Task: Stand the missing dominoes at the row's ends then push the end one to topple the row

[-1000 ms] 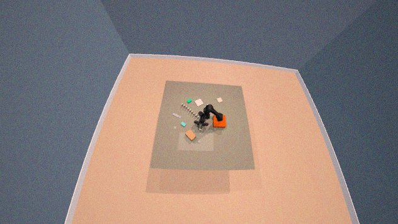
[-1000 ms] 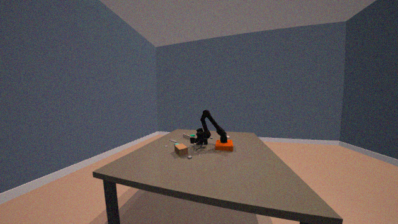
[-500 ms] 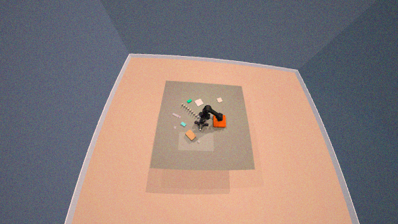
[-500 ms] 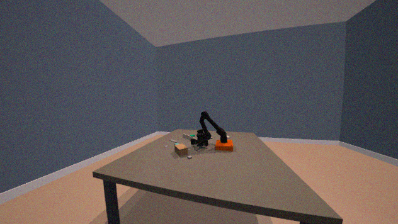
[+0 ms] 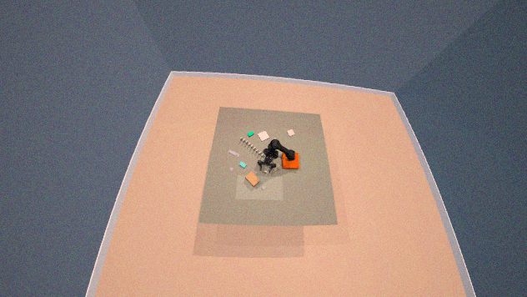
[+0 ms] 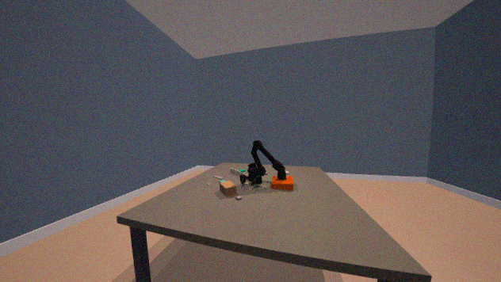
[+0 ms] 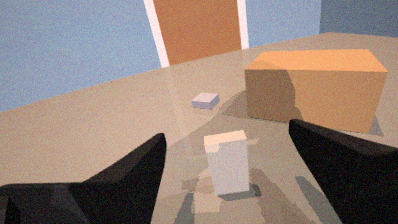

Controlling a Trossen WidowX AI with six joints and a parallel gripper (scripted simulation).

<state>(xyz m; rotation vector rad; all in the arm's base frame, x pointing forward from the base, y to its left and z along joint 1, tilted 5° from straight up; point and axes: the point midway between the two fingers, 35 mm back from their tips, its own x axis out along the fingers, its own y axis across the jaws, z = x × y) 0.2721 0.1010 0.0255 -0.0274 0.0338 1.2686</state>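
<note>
Right now my gripper tip is 130 mm short of the tan box, 60 mm to the right of it and 20 mm above it. From my gripper tip the other things lie so: white flat block: 430 mm to the right, 40 mm below, 30 mm behind; then teal block: 220 mm ahead, 100 mm to the right, 40 mm below; then pale flat bar: 310 mm ahead, 240 mm to the right, 50 mm below.
</note>
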